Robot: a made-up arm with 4 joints.
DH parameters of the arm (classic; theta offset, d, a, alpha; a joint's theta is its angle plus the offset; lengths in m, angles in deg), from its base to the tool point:
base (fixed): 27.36 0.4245 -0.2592 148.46
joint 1: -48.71 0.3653 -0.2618 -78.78
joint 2: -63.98 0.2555 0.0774 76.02
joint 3: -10.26 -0.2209 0.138 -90
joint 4: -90 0.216 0.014 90
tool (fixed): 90 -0.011 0 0
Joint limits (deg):
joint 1: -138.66..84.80
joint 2: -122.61..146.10
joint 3: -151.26..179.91
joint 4: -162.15..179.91
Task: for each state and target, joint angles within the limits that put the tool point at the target. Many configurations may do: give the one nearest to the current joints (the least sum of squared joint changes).
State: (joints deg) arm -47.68 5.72 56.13 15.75
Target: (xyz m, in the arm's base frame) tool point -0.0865 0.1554 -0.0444
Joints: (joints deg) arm -103.79 7.18 63.48 17.81
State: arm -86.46 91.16 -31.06 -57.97
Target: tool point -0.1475 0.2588 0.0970
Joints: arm -122.30 92.41 4.76 -58.15
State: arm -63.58 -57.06 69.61 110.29
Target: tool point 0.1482 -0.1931 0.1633
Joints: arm -23.11 -43.79 111.10 112.43
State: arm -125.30 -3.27 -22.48 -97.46
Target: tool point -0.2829 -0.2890 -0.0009
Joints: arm -138.66 26.22 -65.82 -125.20
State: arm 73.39 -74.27 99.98 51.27
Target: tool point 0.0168 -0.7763 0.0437
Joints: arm 41.44 -94.80 70.51 55.48
